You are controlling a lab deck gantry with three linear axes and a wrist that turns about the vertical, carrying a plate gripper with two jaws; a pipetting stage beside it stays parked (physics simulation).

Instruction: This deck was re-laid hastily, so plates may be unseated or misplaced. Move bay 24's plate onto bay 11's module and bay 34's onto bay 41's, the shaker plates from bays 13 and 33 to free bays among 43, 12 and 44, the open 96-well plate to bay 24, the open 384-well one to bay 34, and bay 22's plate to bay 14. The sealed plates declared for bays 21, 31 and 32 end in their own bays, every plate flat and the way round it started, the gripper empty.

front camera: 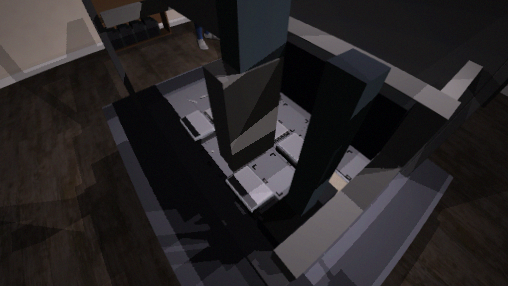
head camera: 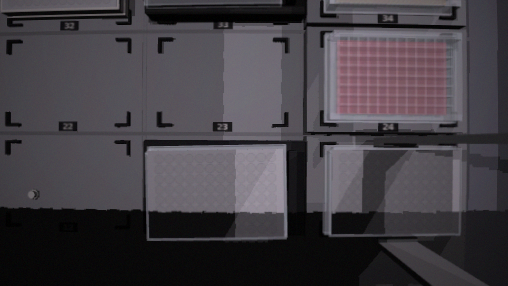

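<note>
My gripper is open around a clear-topped plate in bay 14, its jaws beyond the back and front edges. The plate looks level; its seating cannot be judged exactly. The open 96-well plate with pink wells is in bay 24. The 384-well plate with beige wells is in bay 34. Shaker plates are in bay 13 and bay 33. A plate is at bay 32. Bay 11 holds a plate. In the front view the jaws are hidden.
Bays 22 and 23 hold no plate. A small pale piece lies in bay 12. In the front view, tall columns and a light beam hide much of the deck.
</note>
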